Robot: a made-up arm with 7 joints. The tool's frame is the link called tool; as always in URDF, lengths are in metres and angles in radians. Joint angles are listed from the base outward. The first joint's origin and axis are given. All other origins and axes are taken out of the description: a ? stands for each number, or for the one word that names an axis. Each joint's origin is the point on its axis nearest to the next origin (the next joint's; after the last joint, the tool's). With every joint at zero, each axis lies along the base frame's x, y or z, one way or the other. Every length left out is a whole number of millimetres.
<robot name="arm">
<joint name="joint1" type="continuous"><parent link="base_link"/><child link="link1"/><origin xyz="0 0 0.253" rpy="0 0 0"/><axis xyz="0 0 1"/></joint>
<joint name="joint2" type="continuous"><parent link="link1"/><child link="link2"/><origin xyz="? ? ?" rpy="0 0 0"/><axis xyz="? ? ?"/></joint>
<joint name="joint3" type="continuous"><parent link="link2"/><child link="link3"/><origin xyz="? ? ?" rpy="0 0 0"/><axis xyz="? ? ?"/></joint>
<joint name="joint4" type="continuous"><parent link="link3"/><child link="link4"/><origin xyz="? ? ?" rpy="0 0 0"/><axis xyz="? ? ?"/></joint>
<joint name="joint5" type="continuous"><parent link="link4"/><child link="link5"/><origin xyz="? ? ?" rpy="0 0 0"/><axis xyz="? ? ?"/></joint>
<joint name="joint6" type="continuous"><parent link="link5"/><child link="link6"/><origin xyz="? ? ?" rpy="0 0 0"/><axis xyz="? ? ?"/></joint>
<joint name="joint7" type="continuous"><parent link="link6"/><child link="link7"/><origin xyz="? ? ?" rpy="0 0 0"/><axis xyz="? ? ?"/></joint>
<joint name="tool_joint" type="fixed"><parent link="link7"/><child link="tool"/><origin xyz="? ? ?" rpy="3.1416 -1.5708 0"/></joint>
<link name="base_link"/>
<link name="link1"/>
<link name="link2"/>
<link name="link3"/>
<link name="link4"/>
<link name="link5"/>
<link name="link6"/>
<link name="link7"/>
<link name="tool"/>
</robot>
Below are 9 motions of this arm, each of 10 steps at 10 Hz.
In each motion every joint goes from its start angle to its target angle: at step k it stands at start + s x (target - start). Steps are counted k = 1, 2, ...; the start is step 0. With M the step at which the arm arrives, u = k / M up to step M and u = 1 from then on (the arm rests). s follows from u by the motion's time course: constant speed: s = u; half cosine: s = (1 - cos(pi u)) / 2; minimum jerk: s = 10 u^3 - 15 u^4 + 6 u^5.
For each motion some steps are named. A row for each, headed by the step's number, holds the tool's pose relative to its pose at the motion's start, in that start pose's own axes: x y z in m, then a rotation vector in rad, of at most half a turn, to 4 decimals.
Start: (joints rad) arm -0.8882 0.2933 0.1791 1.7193 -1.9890 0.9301 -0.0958
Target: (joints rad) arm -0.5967 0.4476 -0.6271 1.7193 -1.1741 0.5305 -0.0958
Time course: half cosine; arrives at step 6
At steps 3, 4, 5, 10:
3: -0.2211 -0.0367 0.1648 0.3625 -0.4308 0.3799
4: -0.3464 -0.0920 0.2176 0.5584 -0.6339 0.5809
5: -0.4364 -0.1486 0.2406 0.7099 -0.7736 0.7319
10: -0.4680 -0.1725 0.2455 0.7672 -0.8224 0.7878

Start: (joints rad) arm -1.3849 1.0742 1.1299 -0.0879 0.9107 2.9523 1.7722
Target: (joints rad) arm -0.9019 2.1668 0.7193 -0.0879 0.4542 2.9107 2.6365
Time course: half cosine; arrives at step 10
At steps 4, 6, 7, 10:
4: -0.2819 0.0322 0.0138 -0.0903 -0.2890 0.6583
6: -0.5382 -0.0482 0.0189 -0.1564 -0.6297 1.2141
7: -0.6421 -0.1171 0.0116 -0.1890 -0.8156 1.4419
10: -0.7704 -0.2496 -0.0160 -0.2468 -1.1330 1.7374

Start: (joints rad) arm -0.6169 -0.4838 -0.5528 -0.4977 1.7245 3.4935 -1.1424
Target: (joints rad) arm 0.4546 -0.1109 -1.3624 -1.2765 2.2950 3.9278 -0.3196
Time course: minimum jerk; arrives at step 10
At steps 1, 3, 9, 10:
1: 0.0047 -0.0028 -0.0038 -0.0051 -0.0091 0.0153
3: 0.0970 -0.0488 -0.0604 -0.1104 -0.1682 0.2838
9: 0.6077 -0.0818 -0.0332 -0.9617 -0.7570 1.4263
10: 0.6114 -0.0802 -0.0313 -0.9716 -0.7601 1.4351

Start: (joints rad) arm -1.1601 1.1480 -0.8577 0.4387 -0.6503 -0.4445 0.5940
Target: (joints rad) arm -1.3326 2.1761 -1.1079 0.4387 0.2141 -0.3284 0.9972
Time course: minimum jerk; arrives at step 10
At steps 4, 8, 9, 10:
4: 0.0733 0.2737 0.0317 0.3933 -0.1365 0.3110
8: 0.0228 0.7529 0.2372 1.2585 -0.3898 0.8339
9: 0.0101 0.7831 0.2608 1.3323 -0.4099 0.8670
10: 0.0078 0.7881 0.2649 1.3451 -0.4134 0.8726

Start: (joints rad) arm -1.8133 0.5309 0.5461 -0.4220 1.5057 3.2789 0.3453
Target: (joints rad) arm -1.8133 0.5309 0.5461 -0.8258 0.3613 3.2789 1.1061
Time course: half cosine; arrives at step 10
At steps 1, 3, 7, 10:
1: -0.0028 -0.0031 0.0038 0.0250 -0.0084 0.0322
3: -0.0230 -0.0299 0.0319 0.2094 -0.0777 0.2697
7: -0.0697 -0.1606 0.1124 0.8077 -0.3966 0.9726
10: -0.0737 -0.2185 0.1329 1.0238 -0.5500 1.1714

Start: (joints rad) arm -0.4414 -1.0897 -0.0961 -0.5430 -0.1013 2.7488 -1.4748
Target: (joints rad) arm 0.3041 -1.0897 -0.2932 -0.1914 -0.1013 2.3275 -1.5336
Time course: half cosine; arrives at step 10
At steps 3, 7, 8, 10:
3: 0.0716 -0.0317 -0.0020 0.1285 -0.0496 0.1255
7: 0.3025 -0.0638 0.0291 0.4594 -0.0643 0.5010
8: 0.3478 -0.0587 0.0409 0.5133 -0.0465 0.5715
10: 0.3866 -0.0514 0.0524 0.5572 -0.0261 0.6316

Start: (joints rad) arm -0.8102 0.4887 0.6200 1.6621 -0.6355 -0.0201 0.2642
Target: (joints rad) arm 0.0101 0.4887 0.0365 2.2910 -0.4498 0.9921 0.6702
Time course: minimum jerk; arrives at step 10
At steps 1, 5, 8, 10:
1: -0.0001 -0.0015 0.0012 0.0057 0.0054 0.0002
5: -0.0245 -0.1002 0.0676 0.4006 0.2480 0.0413
8: -0.0862 -0.2018 0.1201 0.8270 0.3249 0.1266
10: -0.0974 -0.2152 0.1264 0.8844 0.3235 0.1409

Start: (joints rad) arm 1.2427 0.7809 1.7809 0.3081 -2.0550 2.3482 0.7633
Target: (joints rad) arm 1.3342 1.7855 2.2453 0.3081 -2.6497 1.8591 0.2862
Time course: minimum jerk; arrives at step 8
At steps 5, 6, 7, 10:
5: 0.4858 -0.3477 0.1106 0.1207 0.3893 -0.7623
6: 0.5822 -0.4531 0.0721 0.0990 0.5062 -0.9345
7: 0.6256 -0.5080 0.0438 0.0803 0.5686 -1.0186
10: 0.6331 -0.5181 0.0380 0.0763 0.5803 -1.0337

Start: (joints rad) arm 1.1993 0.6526 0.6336 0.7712 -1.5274 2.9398 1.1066
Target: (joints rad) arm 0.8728 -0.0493 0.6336 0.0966 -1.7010 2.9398 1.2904
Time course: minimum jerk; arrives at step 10
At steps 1, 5, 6, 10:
1: -0.0018 0.0010 -0.0013 -0.0021 -0.0028 0.0012
5: -0.0945 0.0378 -0.0971 -0.1368 -0.1910 0.0576
6: -0.1222 0.0413 -0.1401 -0.1916 -0.2759 0.0726
10: -0.1571 0.0342 -0.2196 -0.2901 -0.4419 0.0911

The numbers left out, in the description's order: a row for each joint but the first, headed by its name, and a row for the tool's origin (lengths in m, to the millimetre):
joint2: xyz 0 -0.045 0, axis 0 -1 0
joint3: xyz 0 0 0.275, axis 0 0 1
joint4: xyz 0.015 0.055 0, axis 0 1 0
joint5: xyz -0.026 0 0.523, axis 0 0 1
joint6: xyz 0 -0.133 0, axis 0 -1 0
joint7: xyz 0.019 0 0.137, axis 1 0 0
tool: xyz 0 0 0

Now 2 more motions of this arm.
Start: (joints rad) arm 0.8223 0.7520 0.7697 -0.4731 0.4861 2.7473 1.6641
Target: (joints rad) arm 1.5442 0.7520 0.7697 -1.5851 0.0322 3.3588 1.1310
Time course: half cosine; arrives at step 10
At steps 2, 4, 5, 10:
2: -0.0049 -0.0394 0.0555 0.2052 -0.0344 -0.0441
4: -0.0084 -0.1727 0.1702 0.7560 -0.0845 -0.1945
5: -0.0070 -0.2702 0.2149 1.1030 -0.0899 -0.3045
10: -0.0117 -0.6007 0.2106 2.2470 -0.0230 -0.6696

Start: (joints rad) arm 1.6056 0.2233 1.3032 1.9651 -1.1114 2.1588 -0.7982
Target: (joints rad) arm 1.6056 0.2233 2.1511 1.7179 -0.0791 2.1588 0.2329
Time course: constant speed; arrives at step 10
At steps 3, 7, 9, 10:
3: 0.0672 0.0608 0.0071 -0.1903 0.1573 0.5329
7: 0.1610 0.1141 -0.0021 -0.2666 0.4774 1.3064
9: 0.2113 0.1294 -0.0126 -0.2083 0.6569 1.7098
10: 0.2377 0.1345 -0.0194 -0.1510 0.7449 1.9135

